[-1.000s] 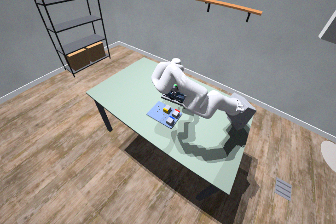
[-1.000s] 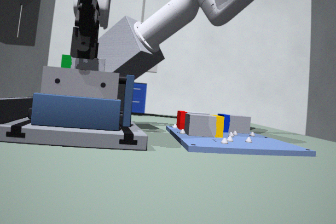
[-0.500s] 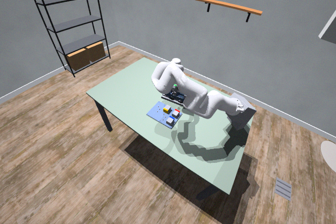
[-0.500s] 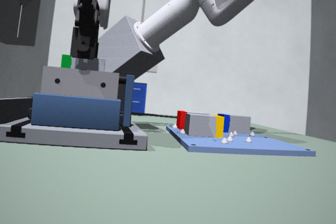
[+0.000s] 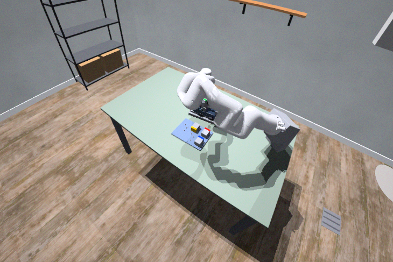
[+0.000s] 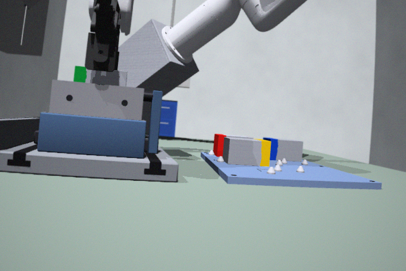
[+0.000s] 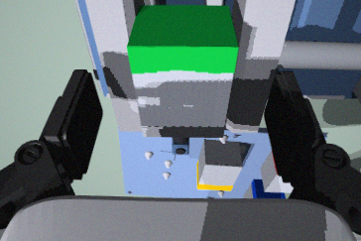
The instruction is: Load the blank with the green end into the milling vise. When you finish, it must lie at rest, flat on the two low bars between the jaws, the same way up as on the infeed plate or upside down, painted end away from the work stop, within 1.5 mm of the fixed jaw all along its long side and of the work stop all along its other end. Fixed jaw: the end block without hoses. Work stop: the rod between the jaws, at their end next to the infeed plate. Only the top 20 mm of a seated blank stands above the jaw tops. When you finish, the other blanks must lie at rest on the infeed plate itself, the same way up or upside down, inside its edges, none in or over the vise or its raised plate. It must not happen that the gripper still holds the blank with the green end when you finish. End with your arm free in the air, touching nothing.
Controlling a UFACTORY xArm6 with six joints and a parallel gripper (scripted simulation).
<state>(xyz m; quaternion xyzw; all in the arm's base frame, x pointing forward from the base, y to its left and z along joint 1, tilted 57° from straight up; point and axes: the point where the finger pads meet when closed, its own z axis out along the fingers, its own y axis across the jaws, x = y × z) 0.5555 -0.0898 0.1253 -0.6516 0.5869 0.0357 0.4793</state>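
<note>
Now: the fixed jaw 30 mm ahead of my hand, 10 mm to the left of it and 40 mm below it. The rest, counted from my hand: yellow-ended blank 110 mm behind, 180 mm to the left, 90 mm below; then red-ended blank 200 mm behind, 160 mm to the left, 90 mm below; then blue infeed plate 130 mm behind, 220 mm to the left, 120 mm below.
</note>
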